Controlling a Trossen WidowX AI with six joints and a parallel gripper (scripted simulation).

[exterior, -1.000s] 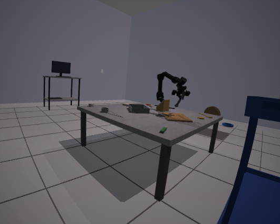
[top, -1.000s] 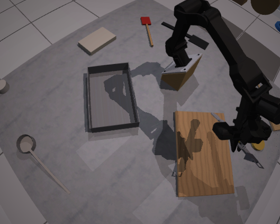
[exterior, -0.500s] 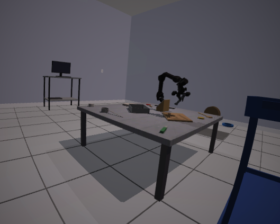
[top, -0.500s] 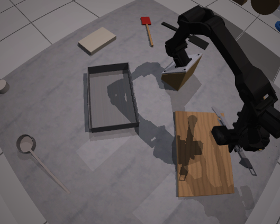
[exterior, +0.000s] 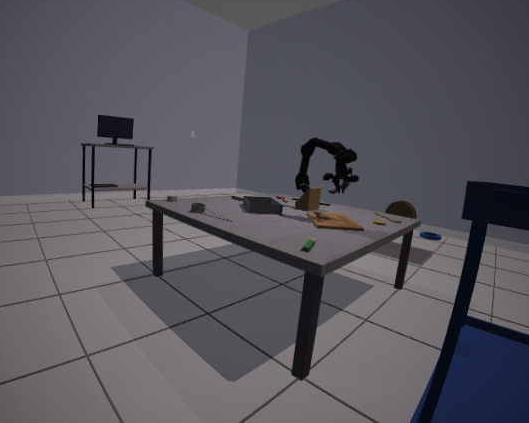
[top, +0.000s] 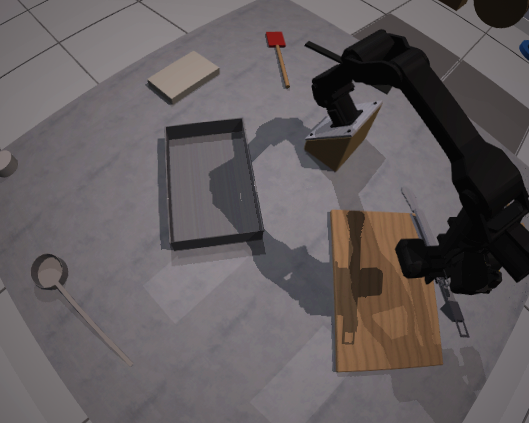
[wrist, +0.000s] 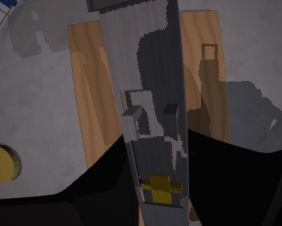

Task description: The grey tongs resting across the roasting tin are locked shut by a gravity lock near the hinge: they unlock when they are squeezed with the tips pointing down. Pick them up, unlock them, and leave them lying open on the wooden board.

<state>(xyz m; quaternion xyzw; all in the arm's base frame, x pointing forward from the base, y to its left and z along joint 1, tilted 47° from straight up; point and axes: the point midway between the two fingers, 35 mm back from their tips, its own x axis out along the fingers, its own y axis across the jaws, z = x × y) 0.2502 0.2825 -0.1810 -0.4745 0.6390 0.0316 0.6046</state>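
Right now the yellow lock piece is 30 mm above my gripper tip, 10 mm to the right of it and 10 mm behind it. The rest, counted from my gripper tip: wooden board: 160 mm below, 30 mm to the right, 10 mm behind; roasting tin: 490 mm to the right, 140 mm below, 50 mm ahead; yellow disc: 210 mm behind, 180 mm to the left, 150 mm below.
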